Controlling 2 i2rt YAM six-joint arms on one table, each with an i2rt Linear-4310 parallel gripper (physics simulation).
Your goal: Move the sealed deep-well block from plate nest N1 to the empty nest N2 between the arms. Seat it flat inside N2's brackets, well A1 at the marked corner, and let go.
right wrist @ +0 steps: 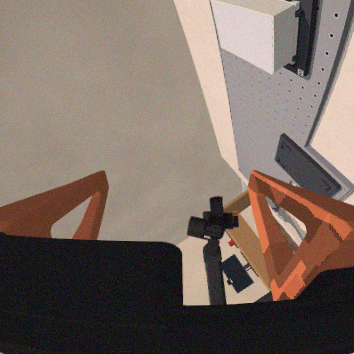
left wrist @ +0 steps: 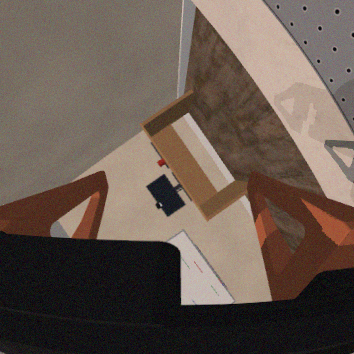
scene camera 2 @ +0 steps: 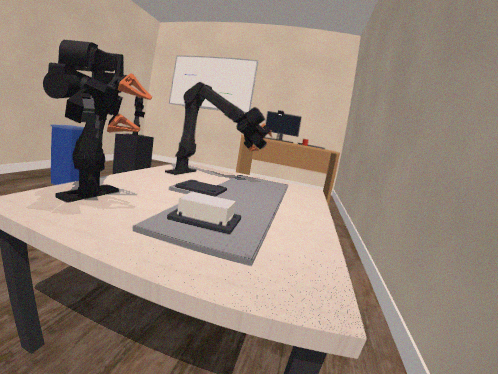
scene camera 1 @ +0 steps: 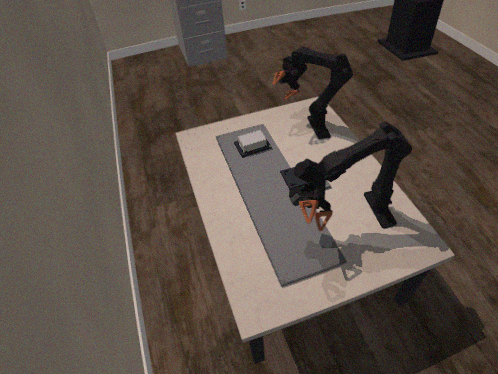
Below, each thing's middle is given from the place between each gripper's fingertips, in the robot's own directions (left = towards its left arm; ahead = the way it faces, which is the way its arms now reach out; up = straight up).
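My left gripper is 700 mm to the left of the white block [scene camera 2: 207,208] and, at the same time, 170 mm above it.
From my right hand, I find the block 17 cm ahead, 6 cm to the left and 21 cm below. By its middle, the block is nearer to my right hand than to my left gripper.
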